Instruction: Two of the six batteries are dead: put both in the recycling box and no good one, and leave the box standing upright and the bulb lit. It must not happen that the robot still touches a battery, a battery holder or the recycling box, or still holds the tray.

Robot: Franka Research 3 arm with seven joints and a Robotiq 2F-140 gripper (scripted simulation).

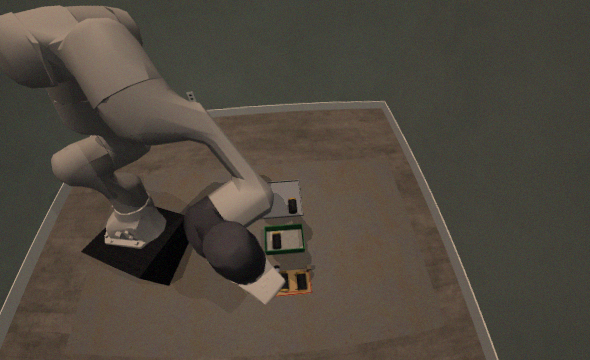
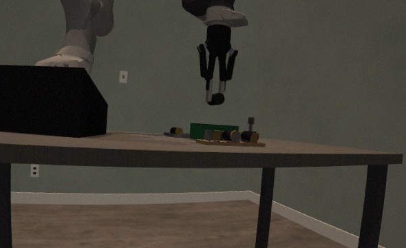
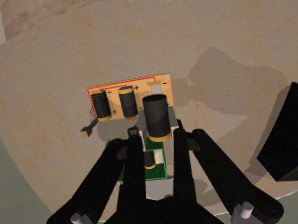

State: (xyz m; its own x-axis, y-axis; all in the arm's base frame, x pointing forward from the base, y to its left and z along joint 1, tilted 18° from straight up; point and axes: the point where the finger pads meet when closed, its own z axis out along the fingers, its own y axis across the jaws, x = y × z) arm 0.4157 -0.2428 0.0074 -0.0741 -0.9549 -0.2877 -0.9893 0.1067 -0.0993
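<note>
Now: hand 160 mm to the right of the green recycling box, 140 mm above it and 90 mm short of it. The rest, counted from my hand: holder 150 mm below, 70 mm ahead, 10 mm to the right; bulb 160 mm ahead, 80 mm below, 30 mm to the left; grey tray 350 mm to the left, 160 mm below, 90 mm ahead.
</note>
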